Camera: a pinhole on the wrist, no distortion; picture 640 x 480 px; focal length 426.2 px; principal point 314.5 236.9 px. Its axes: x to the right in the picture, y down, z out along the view. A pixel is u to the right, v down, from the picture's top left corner.
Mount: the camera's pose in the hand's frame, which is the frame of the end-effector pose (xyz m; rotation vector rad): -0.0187 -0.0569 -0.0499 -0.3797 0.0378 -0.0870
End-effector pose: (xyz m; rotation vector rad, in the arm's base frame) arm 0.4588 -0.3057 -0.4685 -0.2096 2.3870 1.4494
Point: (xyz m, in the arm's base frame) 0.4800 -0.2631 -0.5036
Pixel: 343 236
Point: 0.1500 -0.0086 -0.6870
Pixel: outside the picture
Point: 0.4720 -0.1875 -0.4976
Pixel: 340 275
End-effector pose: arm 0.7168 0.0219 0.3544 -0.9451 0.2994 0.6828
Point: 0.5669 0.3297 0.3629
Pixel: 308 384
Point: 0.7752 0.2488 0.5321
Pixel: 391 67
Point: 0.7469 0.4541 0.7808
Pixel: 306 15
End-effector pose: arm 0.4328 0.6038 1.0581 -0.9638 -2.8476 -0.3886
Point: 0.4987 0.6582 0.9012
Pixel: 234 267
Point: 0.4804 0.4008 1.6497
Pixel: behind the camera
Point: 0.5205 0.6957 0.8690
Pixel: 240 287
